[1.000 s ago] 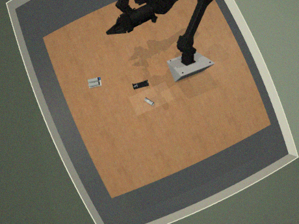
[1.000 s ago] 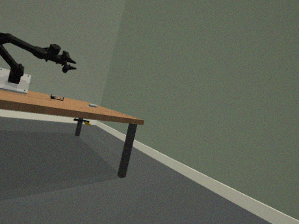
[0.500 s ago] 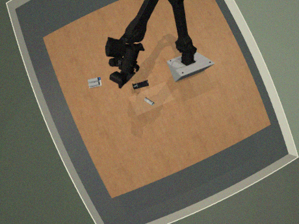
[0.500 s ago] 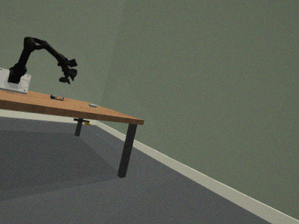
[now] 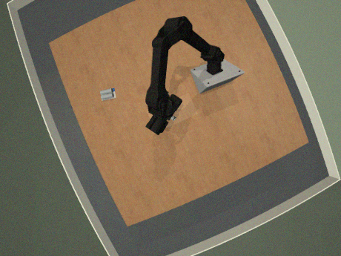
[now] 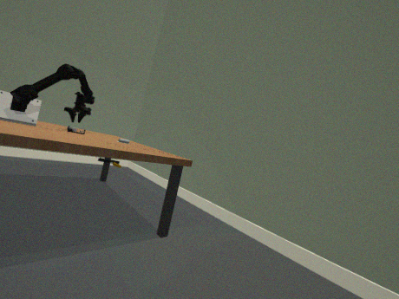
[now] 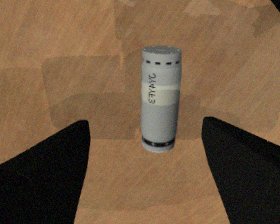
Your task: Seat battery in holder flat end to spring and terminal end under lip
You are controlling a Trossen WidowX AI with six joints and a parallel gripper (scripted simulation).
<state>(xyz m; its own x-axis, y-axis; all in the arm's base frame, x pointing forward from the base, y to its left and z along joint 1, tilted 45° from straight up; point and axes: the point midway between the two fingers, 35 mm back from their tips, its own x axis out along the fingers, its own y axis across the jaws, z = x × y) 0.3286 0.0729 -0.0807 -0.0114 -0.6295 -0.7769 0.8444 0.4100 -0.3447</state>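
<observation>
Now: the battery 10 mm behind my gripper tip, 10 mm to the left of it and 50 mm below it.
</observation>
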